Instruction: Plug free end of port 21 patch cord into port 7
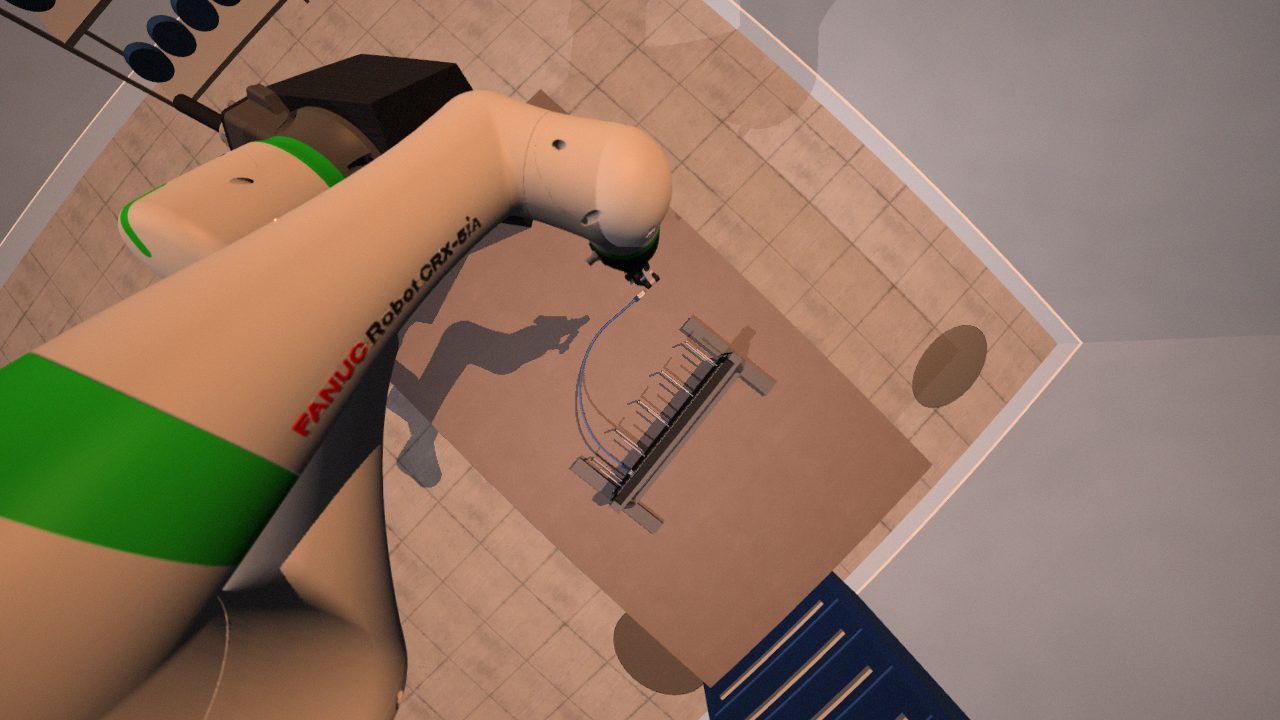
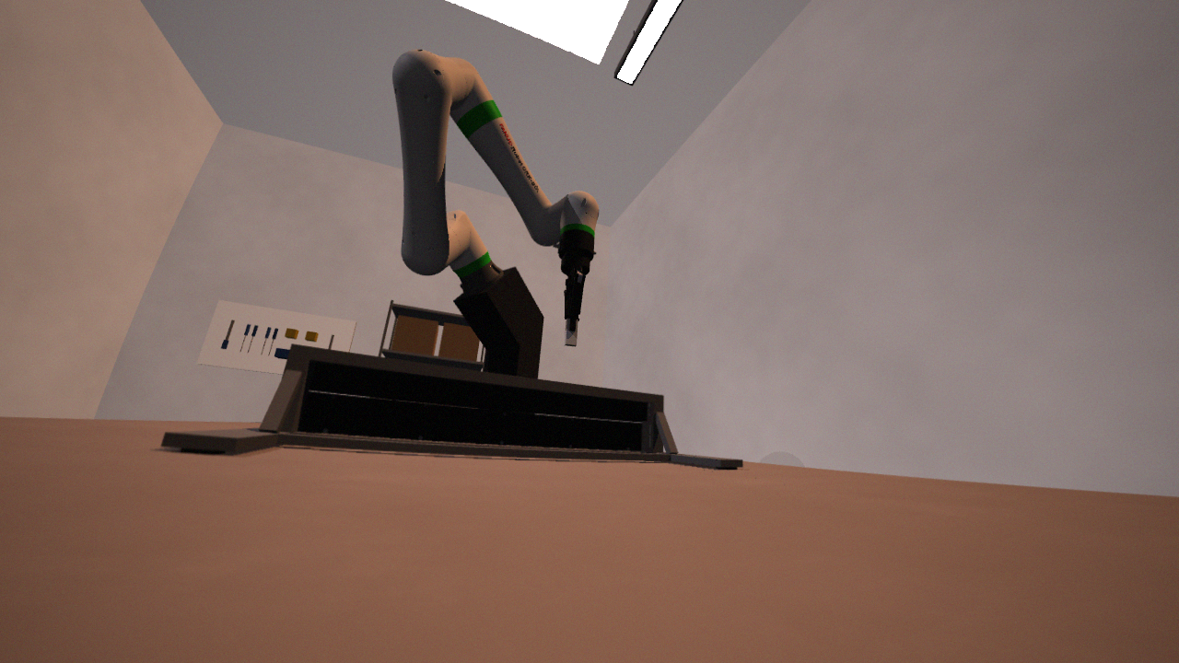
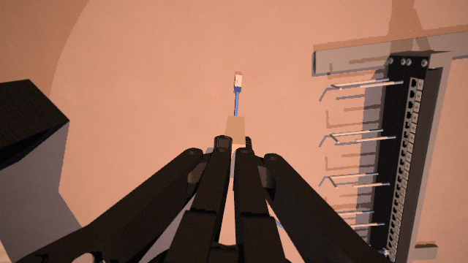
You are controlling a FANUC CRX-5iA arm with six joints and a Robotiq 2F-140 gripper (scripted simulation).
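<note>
Now: the plug 27 cm below my hand, 2 cm to the left of it and 1 cm ahead of it.
</note>
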